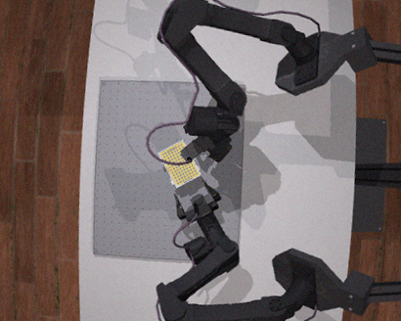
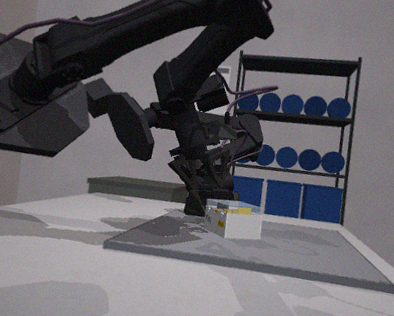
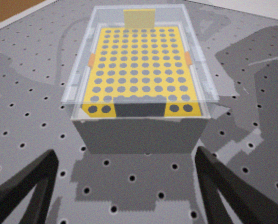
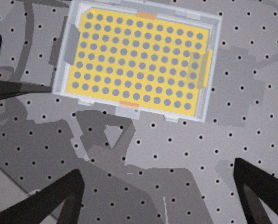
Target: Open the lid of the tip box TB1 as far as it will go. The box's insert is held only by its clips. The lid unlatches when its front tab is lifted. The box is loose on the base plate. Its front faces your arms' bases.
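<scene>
My left gripper is now 3 cm short of the tip box, 8 cm to the left of it and 1 cm below it. Also, from my left hand: hole-dotted insert: 3 cm ahead, 8 cm to the right, 2 cm above.
Now: right hand 6 cm short of the hole-dotted insert, 6 cm to the right of it and 6 cm above it. Round my right hand: tip box: 6 cm ahead, 6 cm to the left, 7 cm below.
</scene>
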